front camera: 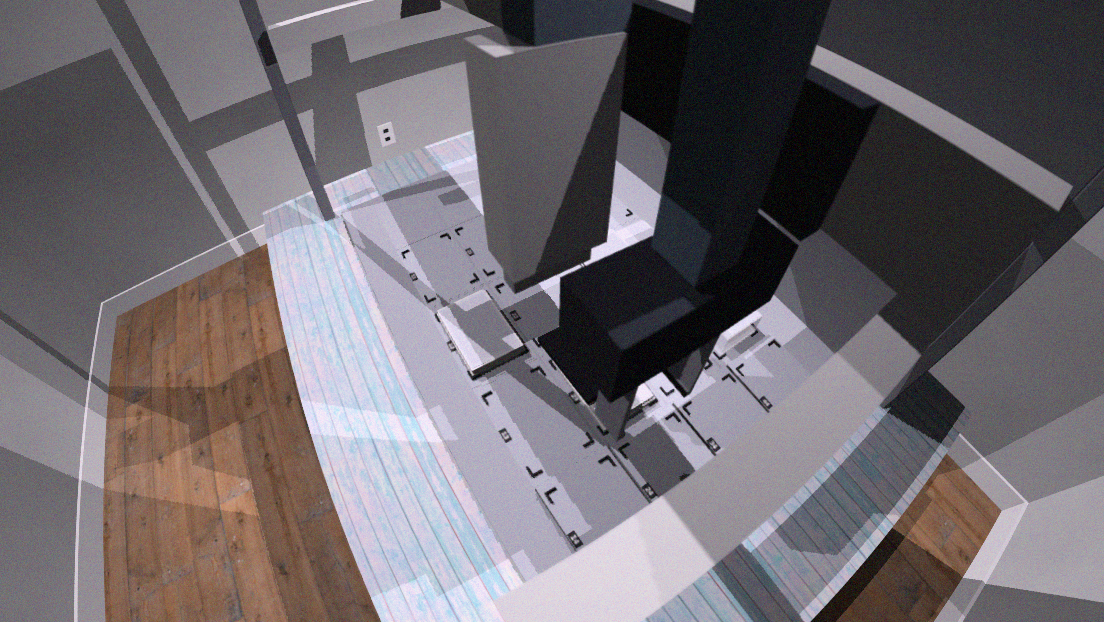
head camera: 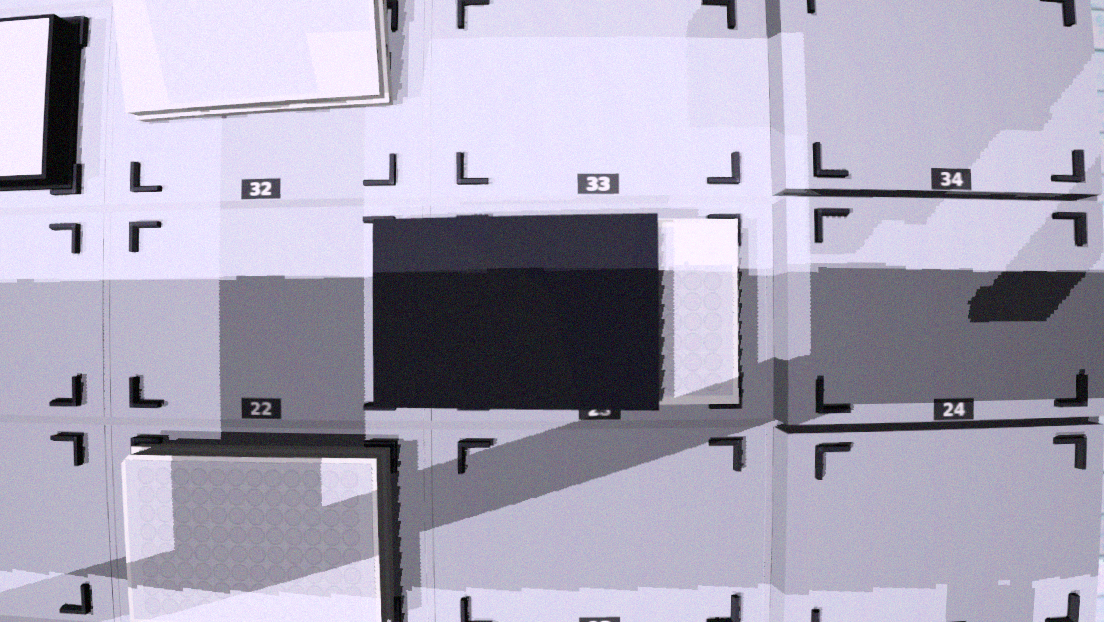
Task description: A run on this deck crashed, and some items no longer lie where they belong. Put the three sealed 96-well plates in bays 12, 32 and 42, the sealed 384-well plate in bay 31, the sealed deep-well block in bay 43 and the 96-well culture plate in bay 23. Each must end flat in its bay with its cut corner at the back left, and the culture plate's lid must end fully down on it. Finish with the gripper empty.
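Seen in the pictures: gripper, fingertip midpoint: (front camera: 644,403); robot's base, origin of the base link: (front camera: 403,253).
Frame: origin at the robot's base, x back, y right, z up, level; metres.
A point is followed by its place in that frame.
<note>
In the head view, a black lid (head camera: 516,309) {x -0.354, y -0.151, z 0.018 m} lies over the left and middle of the white 96-well plate (head camera: 706,309) {x -0.439, y -0.151, z 0.014 m} in bay 23. The plate's right end, with wells, sticks out. My gripper (front camera: 653,415) {x -0.500, y -0.105, z 0.160 m} is open above bay 23 in the front view and hides much of the lid. A white plate (front camera: 463,333) {x -0.227, y -0.019, z 0.014 m} (head camera: 254,533) {x -0.232, y -0.048, z 0.014 m} sits at bay 12. Another white plate (head camera: 254,54) {x -0.234, y -0.269, z 0.018 m} lies slightly turned behind bay 32's front corners, partly out of view. A black-sided plate with a white top (head camera: 23,100) {x -0.112, y -0.255, z 0.014 m} is at bay 31. A white block (front camera: 740,329) {x -0.452, y -0.354, z 0.042 m} shows partly behind the gripper.
A large grey panel (front camera: 540,154) hangs behind and left of the gripper body. The pale gantry beam (front camera: 842,394) {x -0.621, y -0.069, z 0.400 m} crosses the right of the front view. Bays 22, 24 and 33 show their black corner pieces. Raised edges run beside bays 24 and 34.
</note>
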